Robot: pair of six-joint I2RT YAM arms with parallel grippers.
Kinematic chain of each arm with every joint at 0, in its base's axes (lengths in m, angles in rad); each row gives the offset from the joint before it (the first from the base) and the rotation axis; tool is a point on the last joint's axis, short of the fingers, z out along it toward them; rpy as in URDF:
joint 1: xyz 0 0 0.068 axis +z
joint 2: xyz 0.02 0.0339 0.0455 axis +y
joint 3: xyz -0.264 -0.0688 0 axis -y
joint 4: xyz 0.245 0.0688 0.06 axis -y
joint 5: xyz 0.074 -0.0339 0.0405 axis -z
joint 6: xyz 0.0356 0 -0.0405 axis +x
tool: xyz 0 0 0 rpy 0 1.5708 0
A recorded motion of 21 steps. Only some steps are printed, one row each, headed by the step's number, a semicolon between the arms.
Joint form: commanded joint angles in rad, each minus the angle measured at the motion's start. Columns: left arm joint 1, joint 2, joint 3, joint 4, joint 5, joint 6; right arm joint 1, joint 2, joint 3, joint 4, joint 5, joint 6.
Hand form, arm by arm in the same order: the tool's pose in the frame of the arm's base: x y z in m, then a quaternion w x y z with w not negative. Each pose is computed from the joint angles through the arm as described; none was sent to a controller.
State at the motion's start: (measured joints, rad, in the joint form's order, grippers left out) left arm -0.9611 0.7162 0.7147 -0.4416 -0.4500 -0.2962; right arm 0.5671 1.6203 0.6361 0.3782 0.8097 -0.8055
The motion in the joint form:
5: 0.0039 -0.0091 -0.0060 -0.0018 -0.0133 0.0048; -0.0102 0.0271 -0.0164 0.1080 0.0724 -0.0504
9: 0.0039 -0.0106 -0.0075 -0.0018 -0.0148 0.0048; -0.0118 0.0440 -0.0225 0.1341 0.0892 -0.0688
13: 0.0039 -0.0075 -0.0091 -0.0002 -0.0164 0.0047; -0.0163 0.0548 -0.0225 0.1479 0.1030 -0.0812
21: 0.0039 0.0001 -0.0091 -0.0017 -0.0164 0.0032; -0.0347 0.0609 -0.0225 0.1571 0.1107 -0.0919
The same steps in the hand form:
5: 0.1051 -0.1216 0.3001 0.53586 0.15263 0.81728 -0.14699; 0.2700 0.1358 0.1482 0.38481 -0.35110 0.73519 -0.43375
9: 0.1049 -0.1213 0.2998 0.53615 0.15221 0.81727 -0.14643; 0.2705 0.1350 0.1443 0.37890 -0.35149 0.73215 -0.44367
13: 0.1054 -0.1218 0.2990 0.53552 0.15228 0.81793 -0.14497; 0.2718 0.1339 0.1426 0.37398 -0.34948 0.73067 -0.45180
21: 0.1061 -0.1229 0.2978 0.53270 0.15327 0.81998 -0.14272; 0.2747 0.1290 0.1417 0.36724 -0.34350 0.73189 -0.45988

